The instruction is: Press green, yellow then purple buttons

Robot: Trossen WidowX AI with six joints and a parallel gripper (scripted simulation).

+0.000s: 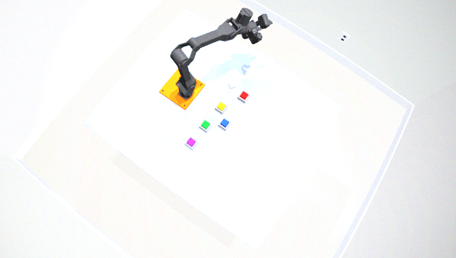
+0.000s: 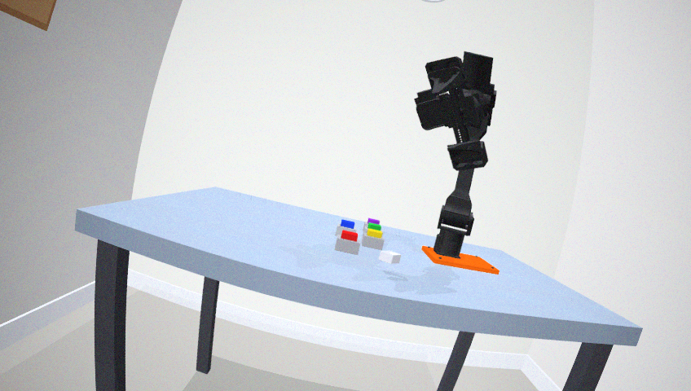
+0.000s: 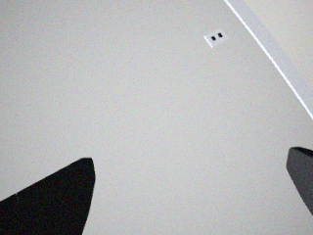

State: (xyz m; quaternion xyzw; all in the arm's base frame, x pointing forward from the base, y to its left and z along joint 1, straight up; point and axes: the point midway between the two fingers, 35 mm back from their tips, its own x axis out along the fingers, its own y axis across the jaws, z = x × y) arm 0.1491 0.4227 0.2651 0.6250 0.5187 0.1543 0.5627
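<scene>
Now: gripper tip 530 mm to the left of the green button, 230 mm above it and 30 mm short of it. Also, from my gripper tip: red button: 280 mm to the right, 230 mm below, 90 mm ahead; small white block: 260 mm to the right, 250 mm below; yellow button: 400 mm to the right, 230 mm below, 40 mm ahead.
</scene>
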